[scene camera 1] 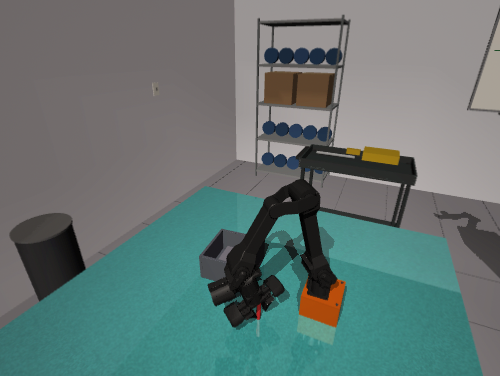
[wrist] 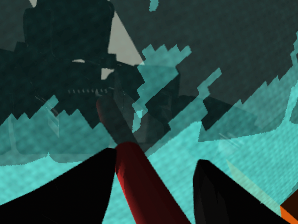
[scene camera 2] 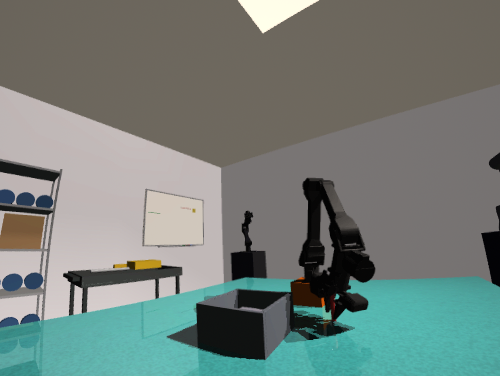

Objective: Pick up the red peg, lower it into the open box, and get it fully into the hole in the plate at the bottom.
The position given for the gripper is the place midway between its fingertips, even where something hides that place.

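The gripper is visible at (scene camera 2: 331, 315), at (scene camera 1: 260, 313) and also at (wrist: 156, 164). With the gripper (as the robot's cameras show it) there is a grey box (scene camera 2: 221, 323), which appears at (scene camera 1: 211, 267) too, while in the wrist view the box is out of frame.
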